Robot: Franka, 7 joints.
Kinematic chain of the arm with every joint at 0, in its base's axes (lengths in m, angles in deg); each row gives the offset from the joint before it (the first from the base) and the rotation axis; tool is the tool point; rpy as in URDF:
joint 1: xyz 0 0 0.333 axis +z
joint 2: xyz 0 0 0 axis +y
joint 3: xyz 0 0 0.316 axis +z
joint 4: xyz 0.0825 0 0 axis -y
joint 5: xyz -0.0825 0 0.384 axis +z
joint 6: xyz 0 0 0 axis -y
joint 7: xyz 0.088 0 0 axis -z
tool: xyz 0 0 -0.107 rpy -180 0 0
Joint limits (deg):
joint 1: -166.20..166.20
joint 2: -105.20..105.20
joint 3: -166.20..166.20
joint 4: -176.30..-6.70
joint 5: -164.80..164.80
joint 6: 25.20..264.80
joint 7: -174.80..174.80
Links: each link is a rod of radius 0.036 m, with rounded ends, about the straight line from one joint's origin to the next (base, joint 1, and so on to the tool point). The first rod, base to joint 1, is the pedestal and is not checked.
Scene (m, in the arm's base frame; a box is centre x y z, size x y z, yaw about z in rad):
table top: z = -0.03
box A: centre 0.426 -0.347 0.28 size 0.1 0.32 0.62 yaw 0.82
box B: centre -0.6 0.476 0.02 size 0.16 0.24 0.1 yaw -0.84
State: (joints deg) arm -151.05 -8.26 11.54 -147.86 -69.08 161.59 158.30
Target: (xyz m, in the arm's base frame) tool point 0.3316 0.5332 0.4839
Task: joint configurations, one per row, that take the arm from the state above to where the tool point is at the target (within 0.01 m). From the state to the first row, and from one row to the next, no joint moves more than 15 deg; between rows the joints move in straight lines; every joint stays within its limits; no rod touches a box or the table.
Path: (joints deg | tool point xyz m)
1: -137.76 -10.04 19.98 -137.51 -68.02 164.12 158.30 | -0.1831 -0.4639 0.4213
2: -124.48 -11.83 28.43 -127.16 -66.96 166.66 158.30 | 0.0140 -0.5309 0.5187
3: -111.19 -13.61 36.87 -116.81 -65.90 169.19 158.30 | 0.2361 -0.4931 0.6148
4: -97.91 -15.39 45.31 -106.46 -64.83 171.73 158.30 | 0.4260 -0.3471 0.7039
5: -87.16 -20.45 57.18 -107.13 -65.61 174.14 158.30 | 0.5432 -0.1225 0.6853
6: -76.41 -25.50 69.04 -107.80 -66.38 176.55 158.30 | 0.5638 0.1263 0.6411
7: -65.67 -30.56 80.90 -108.47 -67.15 178.96 158.30 | 0.4876 0.3574 0.5727
8: -54.92 -35.61 92.77 -109.14 -67.92 181.37 158.30 | 0.3316 0.5332 0.4839

